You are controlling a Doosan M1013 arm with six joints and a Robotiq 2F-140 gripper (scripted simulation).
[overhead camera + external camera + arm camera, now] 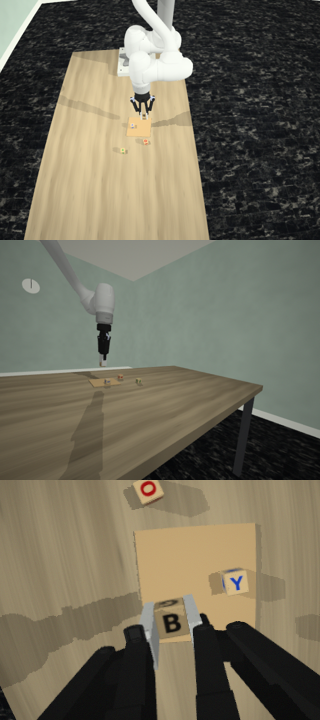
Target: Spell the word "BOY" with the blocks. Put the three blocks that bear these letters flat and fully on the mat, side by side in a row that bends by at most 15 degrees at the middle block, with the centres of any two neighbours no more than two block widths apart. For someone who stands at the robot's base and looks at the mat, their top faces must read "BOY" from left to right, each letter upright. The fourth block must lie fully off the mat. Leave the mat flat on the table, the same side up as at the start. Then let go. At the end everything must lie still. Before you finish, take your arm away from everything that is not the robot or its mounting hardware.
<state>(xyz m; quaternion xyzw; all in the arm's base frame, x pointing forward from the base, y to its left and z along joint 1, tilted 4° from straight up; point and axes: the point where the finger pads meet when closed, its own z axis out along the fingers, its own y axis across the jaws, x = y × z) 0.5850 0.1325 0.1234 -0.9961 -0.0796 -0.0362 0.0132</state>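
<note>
Right now my hand is 12 cm above the tan square mat and 4 cm to the left of it.
</note>
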